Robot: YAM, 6 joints.
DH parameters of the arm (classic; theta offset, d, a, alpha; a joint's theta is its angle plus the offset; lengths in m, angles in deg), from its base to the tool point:
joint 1: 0 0.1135 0.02 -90
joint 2: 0 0 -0.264 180
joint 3: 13.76 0 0.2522 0
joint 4: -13.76 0 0.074 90
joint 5: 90 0 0 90
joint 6: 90 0.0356 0 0
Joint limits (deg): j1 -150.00..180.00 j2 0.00..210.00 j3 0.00..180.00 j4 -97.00..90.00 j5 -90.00..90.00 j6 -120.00..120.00
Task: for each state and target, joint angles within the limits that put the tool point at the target. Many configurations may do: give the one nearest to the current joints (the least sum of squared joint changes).
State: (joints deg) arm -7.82 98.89 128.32 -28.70 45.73 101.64
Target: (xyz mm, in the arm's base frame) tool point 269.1 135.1 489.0
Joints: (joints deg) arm 31.35 86.26 108.39 -43.18 43.83 101.64
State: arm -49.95 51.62 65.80 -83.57 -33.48 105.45
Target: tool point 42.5 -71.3 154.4
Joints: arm -68.94 60.98 25.58 -79.28 -23.23 105.45
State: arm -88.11 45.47 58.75 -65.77 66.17 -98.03
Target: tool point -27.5 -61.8 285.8
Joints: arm -85.69 31.26 44.61 -76.25 64.26 -98.03
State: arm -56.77 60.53 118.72 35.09 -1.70 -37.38
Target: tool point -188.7 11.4 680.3
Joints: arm -4.83 54.50 133.33 35.07 7.33 -37.38
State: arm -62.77 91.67 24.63 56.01 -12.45 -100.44
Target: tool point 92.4 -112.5 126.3
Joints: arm -58.39 45.86 0.00 21.56 -33.67 -100.44
